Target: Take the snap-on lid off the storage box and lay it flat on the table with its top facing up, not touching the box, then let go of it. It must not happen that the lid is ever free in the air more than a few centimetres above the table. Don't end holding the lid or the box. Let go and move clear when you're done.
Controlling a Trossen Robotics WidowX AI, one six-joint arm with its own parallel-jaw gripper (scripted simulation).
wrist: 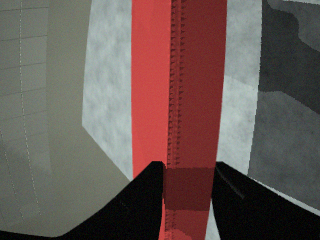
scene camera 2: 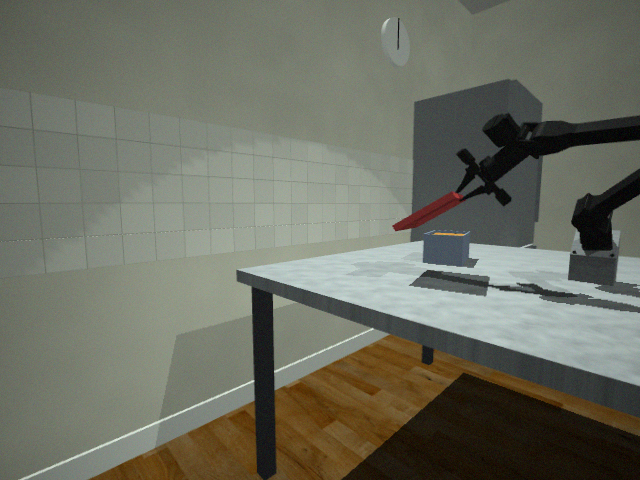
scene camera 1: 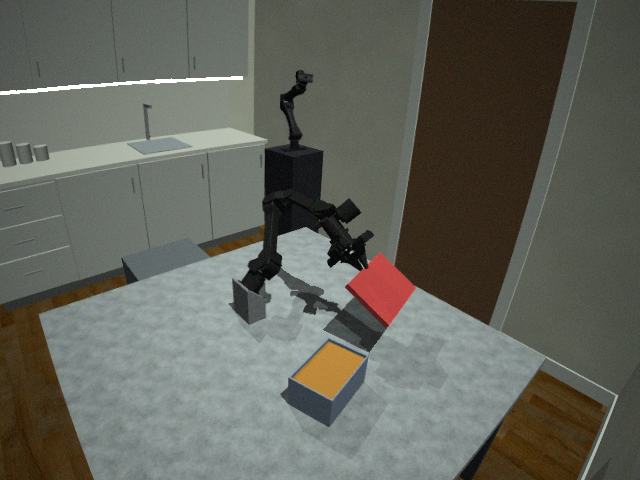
my gripper: wrist; scene camera 2 457,198; scene camera 1
red lid: wrist; scene camera 2 450,200; scene camera 1
same spot on red lid: (wrist: 177,61) = (scene camera 1: 360,273)
same spot on my gripper: (wrist: 237,199) = (scene camera 1: 356,265)
